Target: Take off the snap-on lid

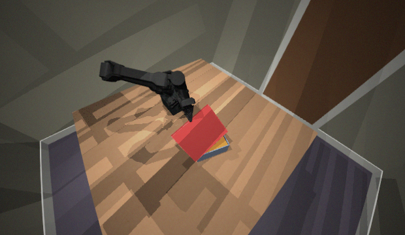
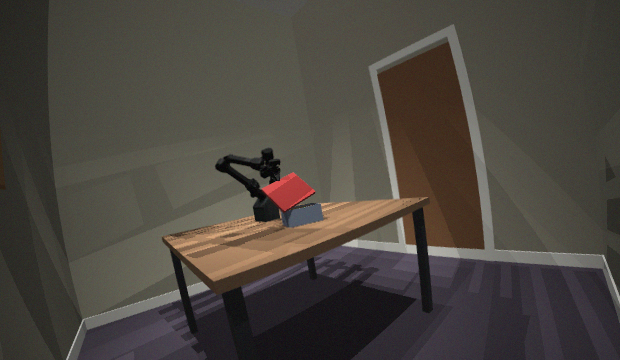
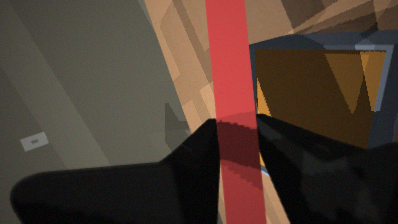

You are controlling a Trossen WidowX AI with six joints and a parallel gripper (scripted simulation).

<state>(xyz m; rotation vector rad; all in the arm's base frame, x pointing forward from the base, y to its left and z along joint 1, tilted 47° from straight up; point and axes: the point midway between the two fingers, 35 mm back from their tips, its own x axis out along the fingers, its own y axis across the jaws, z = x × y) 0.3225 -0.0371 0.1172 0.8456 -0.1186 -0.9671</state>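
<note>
My gripper tip is now 6 cm short of the red lid, 1 cm to the right of it and 6 cm above it. Round my gripper tip: box (8 cm ahead, 5 cm to the left, 20 cm below).
</note>
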